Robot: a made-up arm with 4 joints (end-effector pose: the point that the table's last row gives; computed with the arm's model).
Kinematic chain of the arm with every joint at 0, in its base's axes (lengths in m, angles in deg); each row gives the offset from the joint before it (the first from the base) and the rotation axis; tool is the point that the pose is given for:
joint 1: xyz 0 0 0.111 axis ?
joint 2: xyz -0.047 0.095 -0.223 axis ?
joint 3: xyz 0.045 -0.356 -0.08 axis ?
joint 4: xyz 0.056 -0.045 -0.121 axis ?
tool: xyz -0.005 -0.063 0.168
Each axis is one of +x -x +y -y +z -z.
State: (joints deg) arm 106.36 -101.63 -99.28 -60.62
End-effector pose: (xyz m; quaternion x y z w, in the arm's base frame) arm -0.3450 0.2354 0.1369 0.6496 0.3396 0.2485 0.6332
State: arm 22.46 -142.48 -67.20 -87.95
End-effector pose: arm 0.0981 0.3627 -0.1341 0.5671 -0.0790 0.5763 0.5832
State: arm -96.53 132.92 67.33 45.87
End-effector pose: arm -0.0668 0.2588 -0.0254 0.5950 0.4785 0.5266 0.3740
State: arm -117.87 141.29 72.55 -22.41
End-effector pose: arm -0.0757 0.4566 -0.0087 0.0740 0.5732 0.7820 0.2334
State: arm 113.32 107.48 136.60 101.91
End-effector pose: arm 0.0393 -0.0732 0.0921 -0.4335 -0.7237 0.4505 0.2921
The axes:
joint 1: +y
joint 2: -x
joint 3: -z
joint 4: -y

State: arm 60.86 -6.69 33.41 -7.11
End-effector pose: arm -0.2741 -0.3835 -0.0401 -0.0799 0.5484 -0.2812 0.7835
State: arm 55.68 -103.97 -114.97 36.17
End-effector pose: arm -0.3883 0.2466 -0.2943 0.6677 -0.5987 0.0570 0.4388
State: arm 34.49 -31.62 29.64 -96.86
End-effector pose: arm -0.2825 -0.2689 -0.5452 0.3528 0.8763 -0.0742 0.3196
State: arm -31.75 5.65 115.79 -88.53
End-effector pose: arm 0.0241 -0.4319 -0.3016 0.7207 0.2157 -0.4439 0.4868
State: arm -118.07 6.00 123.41 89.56
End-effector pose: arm 0.3720 -0.1283 0.2749 -0.1925 0.4487 0.8583 0.1578
